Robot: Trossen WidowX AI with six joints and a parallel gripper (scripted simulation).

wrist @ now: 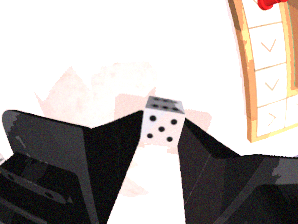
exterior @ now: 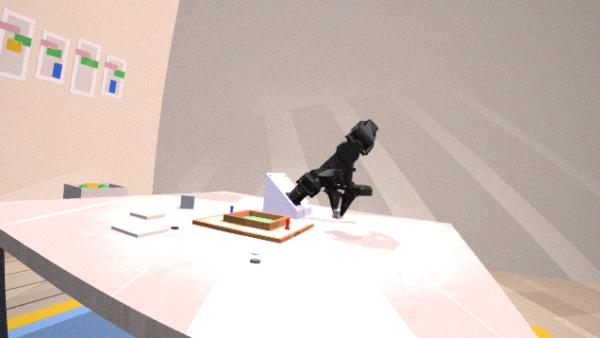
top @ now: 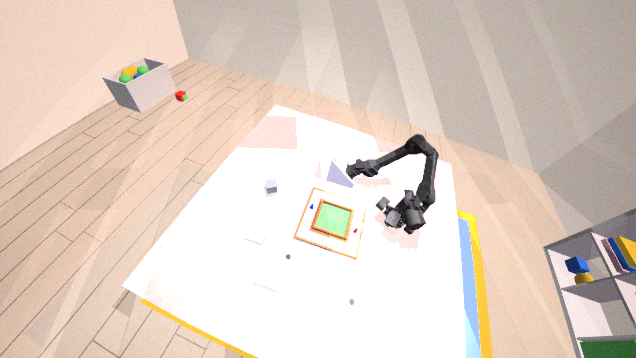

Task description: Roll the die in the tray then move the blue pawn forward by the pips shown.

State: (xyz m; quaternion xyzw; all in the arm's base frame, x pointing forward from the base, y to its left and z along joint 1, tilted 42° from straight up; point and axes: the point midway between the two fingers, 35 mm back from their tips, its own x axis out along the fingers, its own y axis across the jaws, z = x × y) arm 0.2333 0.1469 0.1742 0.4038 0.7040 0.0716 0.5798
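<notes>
Right now my gripper tip is 240 mm to the left of the green tray, 60 mm above it and 40 mm short of it.
</notes>
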